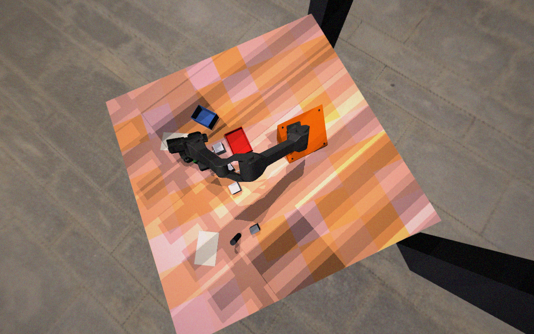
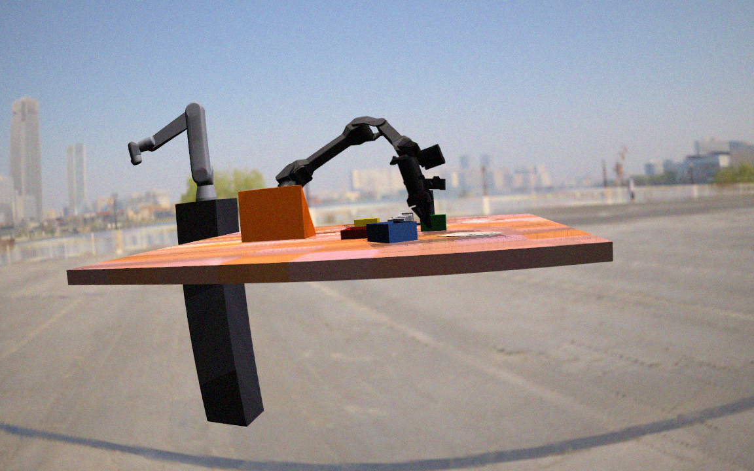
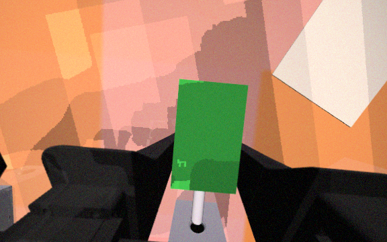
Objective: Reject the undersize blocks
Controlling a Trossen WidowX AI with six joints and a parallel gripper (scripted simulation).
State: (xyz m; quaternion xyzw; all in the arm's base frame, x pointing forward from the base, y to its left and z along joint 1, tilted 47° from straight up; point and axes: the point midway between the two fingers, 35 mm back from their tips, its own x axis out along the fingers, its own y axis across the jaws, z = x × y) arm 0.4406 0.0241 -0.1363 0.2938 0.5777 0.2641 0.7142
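Right now the yellow gauge is 18 cm behind my gripper tip, 14 cm to the left of it and 1 cm above it. From my gripper tip the other things lie so: green GO gauge: 2 cm behind, 1 cm above; then red reject tray: 20 cm behind, 1 cm below; then blue bin: 8 cm behind, 20 cm to the right.
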